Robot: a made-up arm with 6 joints.
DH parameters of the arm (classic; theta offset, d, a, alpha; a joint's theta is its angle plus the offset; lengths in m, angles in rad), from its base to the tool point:
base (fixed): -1.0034 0 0.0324 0
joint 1: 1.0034 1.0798 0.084 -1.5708
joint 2: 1.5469 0 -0.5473 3.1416
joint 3: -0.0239 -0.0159 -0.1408 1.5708
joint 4: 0 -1.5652 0.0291 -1.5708
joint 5: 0 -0.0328 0.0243 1.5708
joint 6: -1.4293 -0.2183 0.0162 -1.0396
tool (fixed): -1.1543 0.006 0 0
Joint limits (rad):
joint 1: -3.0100..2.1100
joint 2: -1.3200..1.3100
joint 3: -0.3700..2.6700
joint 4: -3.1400..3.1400
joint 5: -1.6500..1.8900
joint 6: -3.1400..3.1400
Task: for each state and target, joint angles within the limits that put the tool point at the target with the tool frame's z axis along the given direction. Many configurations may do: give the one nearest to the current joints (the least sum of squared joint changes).
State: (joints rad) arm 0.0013 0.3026 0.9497 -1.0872 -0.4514 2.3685
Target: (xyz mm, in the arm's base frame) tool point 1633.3 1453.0 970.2 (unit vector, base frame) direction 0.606 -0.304 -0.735
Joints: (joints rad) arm 0.6274 1.2015 0.8752 -1.7771 -1.2488 2.4369
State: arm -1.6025 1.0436 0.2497 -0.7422 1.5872 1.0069
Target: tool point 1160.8 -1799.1 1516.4 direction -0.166 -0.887 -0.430
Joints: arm -1.0177 1.0190 0.8950 -0.0732 1.8867 0.6796
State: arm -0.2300 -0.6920 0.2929 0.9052 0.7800 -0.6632
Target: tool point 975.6 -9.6 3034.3 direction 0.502 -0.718 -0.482
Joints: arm -0.0821 -0.2779 0.5955 1.0654 0.5531 -0.5210
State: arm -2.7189 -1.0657 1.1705 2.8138 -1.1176 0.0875
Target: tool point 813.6 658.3 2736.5 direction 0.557 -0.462 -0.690
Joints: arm -2.6362 -1.2337 0.5661 2.1242 -1.3005 0.8179
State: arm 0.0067 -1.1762 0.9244 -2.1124 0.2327 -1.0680
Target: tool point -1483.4 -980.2 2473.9 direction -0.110 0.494 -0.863
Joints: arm 0.6273 -0.9214 1.4381 -1.9775 -0.3359 -0.4338
